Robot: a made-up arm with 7 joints. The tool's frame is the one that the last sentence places.
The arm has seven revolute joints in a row. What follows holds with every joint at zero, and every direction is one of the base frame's. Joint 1 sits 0.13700 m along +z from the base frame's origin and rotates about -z. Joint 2 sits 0.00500 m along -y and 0.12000 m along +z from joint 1 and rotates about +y. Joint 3 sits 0.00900 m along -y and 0.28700 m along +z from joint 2 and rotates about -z. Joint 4 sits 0.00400 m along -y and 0.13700 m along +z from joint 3 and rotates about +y. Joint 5 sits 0.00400 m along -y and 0.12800 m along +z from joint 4 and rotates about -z. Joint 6 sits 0.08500 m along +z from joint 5 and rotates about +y. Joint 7 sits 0.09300 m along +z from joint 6 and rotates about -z. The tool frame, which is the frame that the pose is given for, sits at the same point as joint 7; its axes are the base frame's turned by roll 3.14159, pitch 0.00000 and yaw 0.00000 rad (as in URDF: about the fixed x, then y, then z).
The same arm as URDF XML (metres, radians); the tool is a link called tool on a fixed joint. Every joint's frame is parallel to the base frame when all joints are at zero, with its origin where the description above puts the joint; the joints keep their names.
<robot name="arm">
<joint name="tool_fixed" type="fixed"><parent link="link7"/><child link="tool"/><origin xyz="0 0 0" rpy="3.1416 0 0"/></joint>
<joint name="joint 7" type="continuous"><parent link="link6"/><child link="link7"/><origin xyz="0 0 0.093" rpy="0 0 0"/><axis xyz="0 0 -1"/></joint>
<joint name="joint 6" type="continuous"><parent link="link5"/><child link="link6"/><origin xyz="0 0 0.085" rpy="0 0 0"/><axis xyz="0 1 0"/></joint>
<joint name="joint 5" type="continuous"><parent link="link4"/><child link="link5"/><origin xyz="0 -0.004 0.128" rpy="0 0 0"/><axis xyz="0 0 -1"/></joint>
<joint name="joint 4" type="continuous"><parent link="link3"/><child link="link4"/><origin xyz="0 -0.004 0.137" rpy="0 0 0"/><axis xyz="0 1 0"/></joint>
<joint name="joint 3" type="continuous"><parent link="link2"/><child link="link3"/><origin xyz="0 -0.009 0.287" rpy="0 0 0"/><axis xyz="0 0 -1"/></joint>
<joint name="joint 2" type="continuous"><parent link="link1"/><child link="link2"/><origin xyz="0 -0.005 0.12" rpy="0 0 0"/><axis xyz="0 1 0"/></joint>
<joint name="joint 1" type="continuous"><parent link="base"/><child link="link1"/><origin xyz="0 0 0.137" rpy="0 0 0"/><axis xyz="0 0 -1"/></joint>
<link name="base"/>
<link name="link1"/>
<link name="link2"/>
<link name="link3"/>
<link name="link4"/>
<link name="link5"/>
<link name="link6"/>
<link name="link7"/>
<link name="tool"/>
</robot>

